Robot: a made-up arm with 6 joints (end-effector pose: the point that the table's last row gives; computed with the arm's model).
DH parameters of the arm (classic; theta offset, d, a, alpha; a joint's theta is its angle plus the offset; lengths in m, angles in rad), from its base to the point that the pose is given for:
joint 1: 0 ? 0 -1.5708
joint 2: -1.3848 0 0.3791 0
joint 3: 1.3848 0 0.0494 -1.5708
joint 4: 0 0.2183 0 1.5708
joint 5: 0 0 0.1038 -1.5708
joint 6: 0 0.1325 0 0
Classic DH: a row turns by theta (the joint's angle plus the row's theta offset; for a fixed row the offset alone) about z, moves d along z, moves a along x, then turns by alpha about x.
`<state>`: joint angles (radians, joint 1 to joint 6).
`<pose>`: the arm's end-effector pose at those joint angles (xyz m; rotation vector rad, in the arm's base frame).
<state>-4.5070 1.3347 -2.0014 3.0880 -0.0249 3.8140</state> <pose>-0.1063 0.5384 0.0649 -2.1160 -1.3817 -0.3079</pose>
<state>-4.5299 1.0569 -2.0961 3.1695 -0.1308 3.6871</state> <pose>-0.1145 0.6020 0.2458 -1.8847 -1.2645 -0.4355</pose>
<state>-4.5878 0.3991 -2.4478 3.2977 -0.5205 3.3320</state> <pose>-0.0871 0.5006 0.7077 -1.2519 -1.1022 -0.7983</pose>
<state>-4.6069 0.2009 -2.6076 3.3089 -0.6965 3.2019</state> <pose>-0.0690 0.3916 0.8184 -1.0381 -1.0808 -0.9675</pose>
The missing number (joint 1, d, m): 0.3551
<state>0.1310 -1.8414 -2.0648 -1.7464 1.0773 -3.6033</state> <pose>-0.6652 -0.1547 0.5495 1.3125 0.6484 -1.3301</pose>
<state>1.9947 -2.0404 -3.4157 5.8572 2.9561 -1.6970</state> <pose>0.2481 -0.4227 0.2248 -0.0393 -0.8526 -2.3384</pose>
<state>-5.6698 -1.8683 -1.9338 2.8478 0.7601 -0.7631</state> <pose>-0.5461 -0.3788 0.5779 0.8875 -1.1043 -0.4433</pose>
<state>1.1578 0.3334 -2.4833 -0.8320 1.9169 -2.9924</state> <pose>0.2876 0.3619 0.7838 -0.7446 2.3377 -0.5893</pose>
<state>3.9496 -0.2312 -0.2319 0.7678 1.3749 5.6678</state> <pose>-0.0215 -0.1329 0.4111 -0.9253 1.9388 -0.6401</pose>
